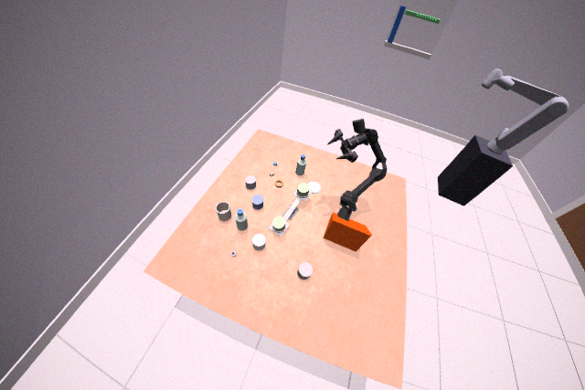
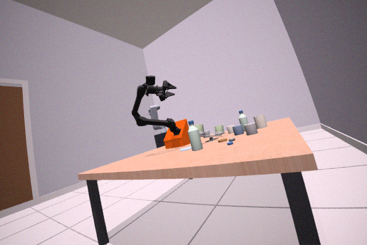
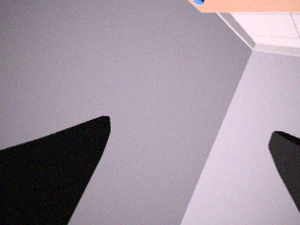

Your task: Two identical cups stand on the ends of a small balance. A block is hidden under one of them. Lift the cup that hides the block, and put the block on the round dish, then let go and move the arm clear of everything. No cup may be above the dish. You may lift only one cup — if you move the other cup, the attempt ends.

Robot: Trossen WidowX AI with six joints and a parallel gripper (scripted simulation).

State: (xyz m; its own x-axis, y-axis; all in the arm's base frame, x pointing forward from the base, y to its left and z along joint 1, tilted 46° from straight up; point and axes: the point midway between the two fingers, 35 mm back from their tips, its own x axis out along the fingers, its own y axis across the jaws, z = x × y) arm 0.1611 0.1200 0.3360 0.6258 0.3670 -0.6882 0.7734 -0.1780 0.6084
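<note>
My gripper tip is now 36 cm above the pale green cup, 33 cm to the right of it and 11 cm short of it. Round my gripper tip: blue cup: 39 cm below, 28 cm ahead, 24 cm to the left; then flat white round dish: 42 cm below, 8 cm to the right, 4 cm ahead; then grey balance: 39 cm below, 17 cm to the left, 10 cm ahead.
</note>
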